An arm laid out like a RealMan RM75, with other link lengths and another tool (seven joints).
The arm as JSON. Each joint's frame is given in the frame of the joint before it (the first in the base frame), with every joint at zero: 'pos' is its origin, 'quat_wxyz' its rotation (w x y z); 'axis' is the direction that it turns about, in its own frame. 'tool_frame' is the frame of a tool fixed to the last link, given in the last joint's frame.
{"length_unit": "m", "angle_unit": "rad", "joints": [
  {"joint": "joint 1", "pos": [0.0, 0.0, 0.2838], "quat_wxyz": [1.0, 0.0, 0.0, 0.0], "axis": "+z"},
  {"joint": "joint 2", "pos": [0.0, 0.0, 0.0], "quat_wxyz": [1.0, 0.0, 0.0, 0.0], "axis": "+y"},
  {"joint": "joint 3", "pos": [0.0, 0.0, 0.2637], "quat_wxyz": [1.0, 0.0, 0.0, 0.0], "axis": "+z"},
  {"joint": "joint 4", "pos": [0.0, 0.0, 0.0], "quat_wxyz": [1.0, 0.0, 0.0, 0.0], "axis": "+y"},
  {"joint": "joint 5", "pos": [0.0, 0.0, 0.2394], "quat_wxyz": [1.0, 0.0, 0.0, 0.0], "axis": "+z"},
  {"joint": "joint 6", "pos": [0.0, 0.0, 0.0], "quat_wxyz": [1.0, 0.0, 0.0, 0.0], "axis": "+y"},
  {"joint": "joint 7", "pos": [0.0, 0.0, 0.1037], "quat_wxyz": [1.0, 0.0, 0.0, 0.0], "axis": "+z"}
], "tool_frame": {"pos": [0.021, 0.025, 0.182], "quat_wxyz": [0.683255, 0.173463, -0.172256, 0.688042]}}
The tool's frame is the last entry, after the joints.
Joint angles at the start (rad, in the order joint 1, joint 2, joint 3, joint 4, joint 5, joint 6, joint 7):
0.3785, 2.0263, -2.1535, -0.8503, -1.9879, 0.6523, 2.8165
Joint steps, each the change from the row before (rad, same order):
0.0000, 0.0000, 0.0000, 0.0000, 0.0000, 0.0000, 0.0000
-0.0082, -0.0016, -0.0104, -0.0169, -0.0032, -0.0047, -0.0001
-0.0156, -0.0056, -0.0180, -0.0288, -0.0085, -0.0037, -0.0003
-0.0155, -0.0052, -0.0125, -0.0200, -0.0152, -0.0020, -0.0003
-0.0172, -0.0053, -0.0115, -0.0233, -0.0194, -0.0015, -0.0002
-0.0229, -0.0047, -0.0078, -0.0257, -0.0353, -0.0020, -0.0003
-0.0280, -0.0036, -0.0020, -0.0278, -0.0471, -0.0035, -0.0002
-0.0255, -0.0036, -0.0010, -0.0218, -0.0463, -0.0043, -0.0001
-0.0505, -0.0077, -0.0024, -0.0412, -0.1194, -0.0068, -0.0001
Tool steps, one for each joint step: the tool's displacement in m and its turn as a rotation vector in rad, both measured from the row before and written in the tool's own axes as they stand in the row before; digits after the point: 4 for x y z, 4 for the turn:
0.0000, 0.0000, 0.0000, 0.0000, 0.0000, 0.0000
0.0042, -0.0005, -0.0053, 0.0036, 0.0144, 0.0011
0.0055, 0.0001, -0.0083, 0.0003, 0.0230, -0.0006
0.0022, -0.0008, -0.0064, -0.0032, 0.0169, -0.0075
0.0028, 0.0003, -0.0070, -0.0061, 0.0187, -0.0068
0.0024, 0.0006, -0.0080, -0.0127, 0.0215, -0.0135
0.0014, 0.0013, -0.0082, -0.0171, 0.0208, -0.0170
0.0004, 0.0001, -0.0072, -0.0158, 0.0183, -0.0209
0.0033, 0.0006, -0.0165, -0.0475, 0.0497, -0.0606

